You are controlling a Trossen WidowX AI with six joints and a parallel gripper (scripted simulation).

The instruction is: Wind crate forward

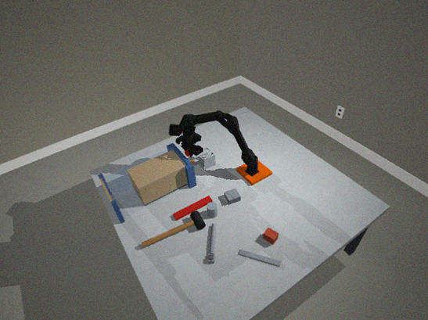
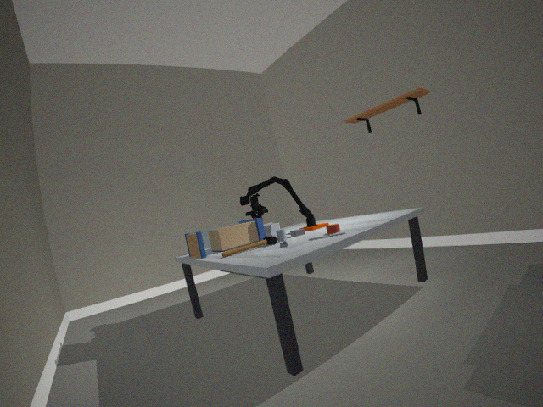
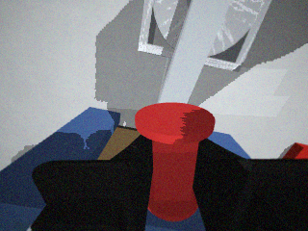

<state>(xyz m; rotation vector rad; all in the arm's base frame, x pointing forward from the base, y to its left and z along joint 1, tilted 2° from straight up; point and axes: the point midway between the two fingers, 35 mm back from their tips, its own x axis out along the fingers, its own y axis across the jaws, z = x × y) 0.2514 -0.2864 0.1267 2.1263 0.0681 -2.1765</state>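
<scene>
Right now my gripper tip is 11 cm past the grey winch, 8 cm above it and 1 cm to the right of it. From my gripper tip the other things lie so: red bar (26 cm to the left, 19 cm ahead, 11 cm below); then red knob (2 cm above); then grey crank arm (4 cm behind, 1 cm to the left, 1 cm below).
</scene>
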